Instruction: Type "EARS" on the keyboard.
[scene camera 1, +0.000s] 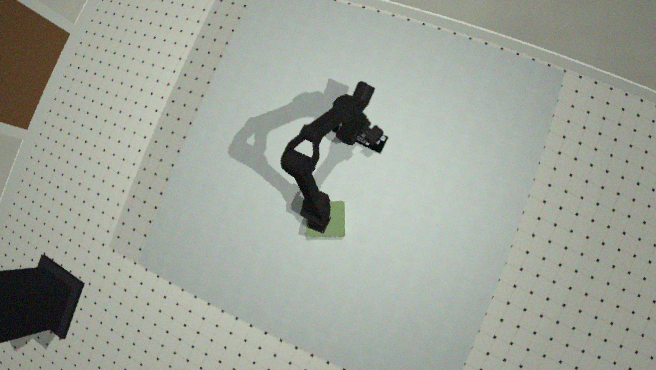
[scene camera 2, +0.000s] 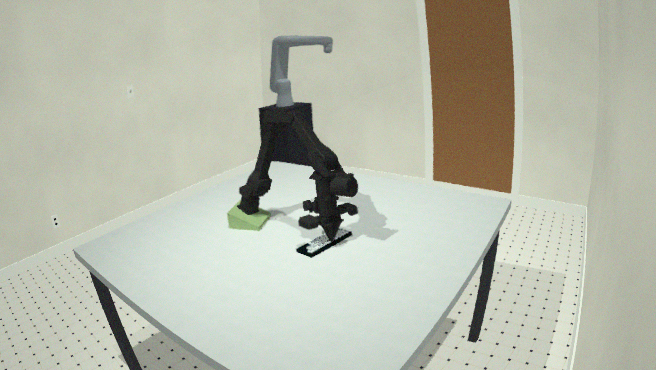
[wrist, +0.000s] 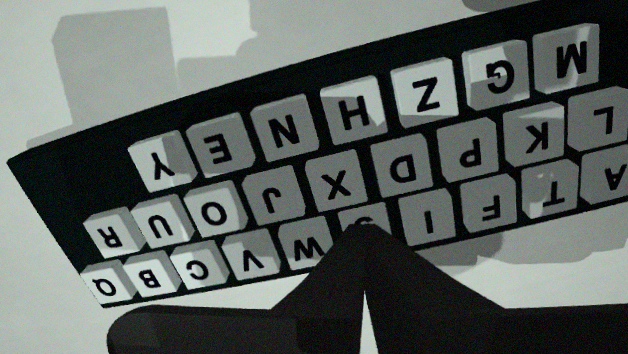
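Seen in the pictures: gripper, fingertip midpoint: (scene camera 1: 360, 127) (scene camera 2: 331, 241) (wrist: 361, 237); arm's base, origin of the base link: (scene camera 1: 319, 222) (scene camera 2: 247, 209).
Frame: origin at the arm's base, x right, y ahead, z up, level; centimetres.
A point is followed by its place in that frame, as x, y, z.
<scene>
A black keyboard (scene camera 1: 381, 145) {9.2, 33.8, -3.4} (scene camera 2: 305, 252) {9.9, 35.0, -3.5} (wrist: 50, 170) {8.3, 31.9, -3.4} with pale letter keys lies on the table. In the wrist view its letters appear upside down. The E key (wrist: 218, 149) {2.5, 33.1, -2.9} is in the upper row towards the left, the A key (wrist: 614, 176) {-8.0, 37.5, -2.9} is at the right edge and partly cut off, and the R key (wrist: 111, 236) {7.2, 34.6, -2.9} is at the left. The S key (wrist: 361, 220) {-0.5, 36.7, -3.3} is in the lower row, largely covered by my fingertips. My gripper (scene camera 2: 332, 239) {-0.3, 37.4, -3.4} (wrist: 361, 237) {-0.3, 37.4, -3.4} is shut and empty, pointing down with its tips at the S key; whether the key is pressed cannot be told.
A green wedge-shaped block (scene camera 1: 337, 220) {5.6, 3.1, -0.2} (scene camera 2: 248, 221) {5.8, 6.0, -1.4} stands on the pale table (scene camera 1: 425, 250) {37.5, 5.5, -4.5} (scene camera 2: 250, 300) {39.1, 39.4, -4.5} under the arm's other end. A dark stand (scene camera 2: 295, 142) with a grey arm (scene camera 2: 280, 65) shows behind the table. Shadows of the arm fall across the table.
</scene>
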